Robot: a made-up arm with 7 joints. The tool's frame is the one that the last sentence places.
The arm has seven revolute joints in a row. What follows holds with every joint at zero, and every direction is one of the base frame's. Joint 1 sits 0.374 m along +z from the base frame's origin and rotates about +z. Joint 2 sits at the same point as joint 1 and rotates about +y. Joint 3 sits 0.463 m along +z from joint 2 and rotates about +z. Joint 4 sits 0.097 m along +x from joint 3 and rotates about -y. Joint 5 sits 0.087 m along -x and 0.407 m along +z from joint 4 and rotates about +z. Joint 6 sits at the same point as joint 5 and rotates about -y. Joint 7 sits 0.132 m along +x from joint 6 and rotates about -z. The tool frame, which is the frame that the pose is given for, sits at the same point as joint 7; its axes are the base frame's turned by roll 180, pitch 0 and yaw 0 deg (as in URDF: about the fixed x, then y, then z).
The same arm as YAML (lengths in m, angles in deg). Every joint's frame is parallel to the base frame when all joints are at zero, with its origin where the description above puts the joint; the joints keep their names.
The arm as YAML. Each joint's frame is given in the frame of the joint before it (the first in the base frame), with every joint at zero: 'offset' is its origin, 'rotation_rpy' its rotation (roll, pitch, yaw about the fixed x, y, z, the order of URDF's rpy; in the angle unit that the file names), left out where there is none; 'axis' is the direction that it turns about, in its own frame. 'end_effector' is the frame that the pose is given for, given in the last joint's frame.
length_unit: m
angle_unit: deg
chain:
  - id: joint 1
    offset: [0.0, 0.0, 0.374]
    axis: [0.0, 0.0, 1.0]
  - id: joint 2
    offset: [0.0, 0.0, 0.0]
    axis: [0.0, 1.0, 0.0]
  - id: joint 3
    offset: [0.0, 0.0, 0.463]
    axis: [0.0, 0.0, 1.0]
  - id: joint 4
    offset: [0.097, 0.0, 0.0]
    axis: [0.0, -1.0, 0.0]
  - id: joint 5
    offset: [-0.087, 0.0, 0.407]
    axis: [0.0, 0.0, 1.0]
  - id: joint 6
    offset: [0.0, 0.0, 0.0]
    axis: [0.0, -1.0, 0.0]
  - id: joint 7
    offset: [0.132, 0.0, 0.0]
    axis: [0.0, 0.0, -1.0]
end_effector:
  offset: [0.0, 0.0, 0.0]
  rotation_rpy: [180.0, 0.0, 0.0]

